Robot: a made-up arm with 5 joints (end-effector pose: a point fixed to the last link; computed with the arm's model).
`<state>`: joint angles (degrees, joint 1 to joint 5).
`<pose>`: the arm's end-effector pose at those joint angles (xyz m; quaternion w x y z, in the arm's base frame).
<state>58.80 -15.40 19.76 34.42 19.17</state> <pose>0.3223 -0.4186 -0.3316 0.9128 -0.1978 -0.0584 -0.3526</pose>
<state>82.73 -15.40 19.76 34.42 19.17</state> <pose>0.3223 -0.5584 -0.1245 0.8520 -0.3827 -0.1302 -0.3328</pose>
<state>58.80 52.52 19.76 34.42 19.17</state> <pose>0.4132 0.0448 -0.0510 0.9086 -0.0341 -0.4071 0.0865</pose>
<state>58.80 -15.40 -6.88 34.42 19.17</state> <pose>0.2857 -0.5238 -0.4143 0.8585 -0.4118 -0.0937 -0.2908</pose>
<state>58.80 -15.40 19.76 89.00 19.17</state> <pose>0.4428 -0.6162 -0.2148 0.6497 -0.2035 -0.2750 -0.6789</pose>
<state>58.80 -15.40 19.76 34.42 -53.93</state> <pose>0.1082 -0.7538 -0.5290 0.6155 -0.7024 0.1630 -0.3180</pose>
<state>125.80 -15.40 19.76 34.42 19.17</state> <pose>0.3223 -0.5626 0.3178 0.6520 -0.6687 -0.2433 -0.2618</pose>
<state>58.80 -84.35 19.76 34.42 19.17</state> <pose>-0.2220 -0.5179 -0.3917 0.5989 -0.2947 0.3152 -0.6746</pose>
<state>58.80 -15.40 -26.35 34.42 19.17</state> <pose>0.2598 -0.6193 -0.4386 0.7894 -0.5548 -0.1163 -0.2356</pose>
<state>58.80 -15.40 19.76 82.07 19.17</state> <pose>0.4400 -0.5891 -0.2353 0.6927 -0.2054 -0.2500 -0.6446</pose>
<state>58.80 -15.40 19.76 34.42 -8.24</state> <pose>0.2755 -0.5269 -0.4630 0.8399 -0.4084 0.0268 -0.3564</pose>
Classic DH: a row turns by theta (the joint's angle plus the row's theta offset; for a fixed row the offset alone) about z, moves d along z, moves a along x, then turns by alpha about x. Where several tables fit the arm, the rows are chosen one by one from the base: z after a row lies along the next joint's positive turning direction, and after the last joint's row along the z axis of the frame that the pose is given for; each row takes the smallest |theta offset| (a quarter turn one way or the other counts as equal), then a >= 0, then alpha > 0; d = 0 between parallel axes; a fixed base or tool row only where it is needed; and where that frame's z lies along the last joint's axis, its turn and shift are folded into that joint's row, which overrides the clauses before.
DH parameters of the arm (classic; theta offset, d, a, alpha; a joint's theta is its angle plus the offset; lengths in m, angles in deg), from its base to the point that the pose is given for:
base (fixed): -90 0.1019 0 90
joint 1: -90 0.0344 0.2443 -90
joint 2: 0 0.1291 0.3346 -90
joint 3: 90 0.2979 0.0533 90
joint 4: 0 0.0779 -0.083 -90
joint 5: 0 -0.0281 0.3702 -90
tool (fixed): -90 -0.0447 0 0

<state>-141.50 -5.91 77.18 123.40 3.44</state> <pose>0.4724 0.4972 0.6473 0.1448 -0.4041 -0.8591 -0.2786</pose>
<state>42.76 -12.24 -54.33 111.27 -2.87</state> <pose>0.4415 -0.7013 -0.2771 0.3676 -0.5176 -0.5416 -0.5510</pose>
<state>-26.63 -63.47 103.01 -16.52 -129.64</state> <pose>-0.3565 0.6027 -0.5136 0.9153 -0.0170 0.3712 0.1554</pose>
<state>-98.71 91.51 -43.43 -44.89 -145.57</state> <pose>0.2884 -0.2563 -0.4328 0.4467 -0.7305 0.2727 -0.4387</pose>
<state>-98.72 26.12 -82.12 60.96 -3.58</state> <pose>0.6936 0.5510 -0.0602 0.7195 0.0979 0.0941 -0.6811</pose>
